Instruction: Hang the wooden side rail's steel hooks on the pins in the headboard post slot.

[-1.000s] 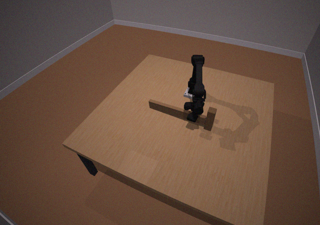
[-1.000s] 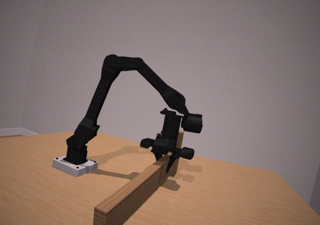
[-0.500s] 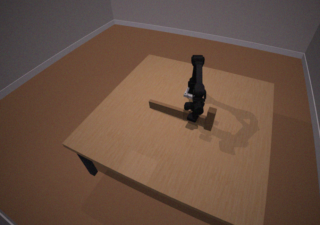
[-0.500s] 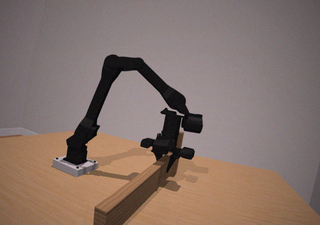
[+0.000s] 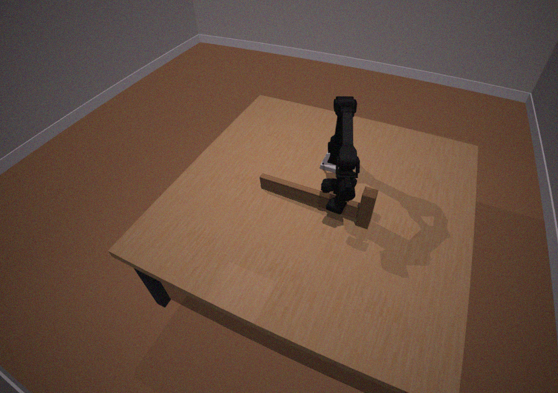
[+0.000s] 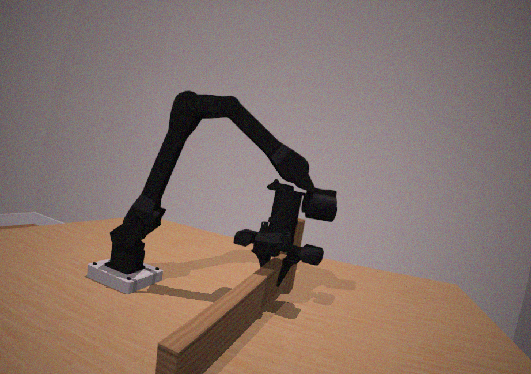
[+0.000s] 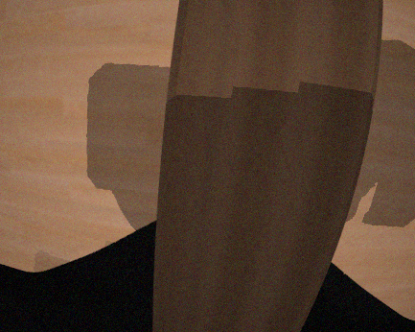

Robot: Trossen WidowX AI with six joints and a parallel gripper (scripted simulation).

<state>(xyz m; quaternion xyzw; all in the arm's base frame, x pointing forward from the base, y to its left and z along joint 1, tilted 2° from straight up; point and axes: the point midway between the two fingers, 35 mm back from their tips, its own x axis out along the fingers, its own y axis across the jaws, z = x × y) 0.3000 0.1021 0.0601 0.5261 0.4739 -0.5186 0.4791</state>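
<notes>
The headboard post is 100 mm to the left of my gripper tip, 40 mm above it and 10 mm ahead of it.
</notes>
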